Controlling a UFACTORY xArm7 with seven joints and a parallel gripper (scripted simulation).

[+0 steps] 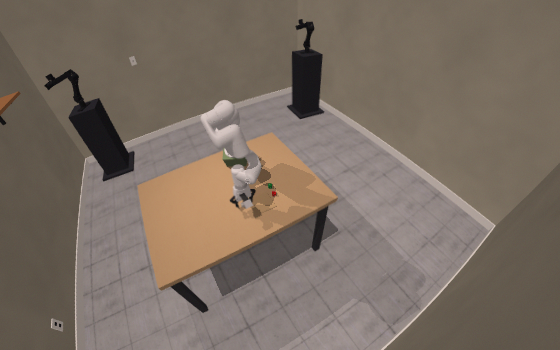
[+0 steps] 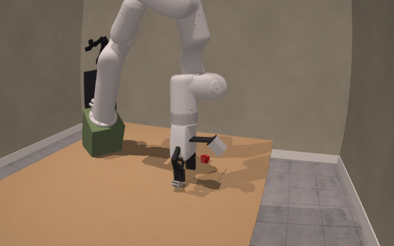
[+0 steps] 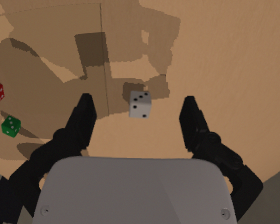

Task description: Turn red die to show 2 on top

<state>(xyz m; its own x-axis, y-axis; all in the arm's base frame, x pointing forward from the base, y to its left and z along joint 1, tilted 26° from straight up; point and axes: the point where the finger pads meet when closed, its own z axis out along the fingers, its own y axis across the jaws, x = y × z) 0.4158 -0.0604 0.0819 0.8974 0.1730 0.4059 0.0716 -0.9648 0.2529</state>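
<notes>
Right now my hand is 4 cm above the white die, 3 cm past it and 1 cm to the left of it. From my hand the other things lie so: tan mat 11 cm to the left, 5 cm below, 1 cm ahead; then green die 21 cm to the left, 10 cm behind, 4 cm below; then red die 21 cm to the left, 4 cm below, 2 cm behind.
</notes>
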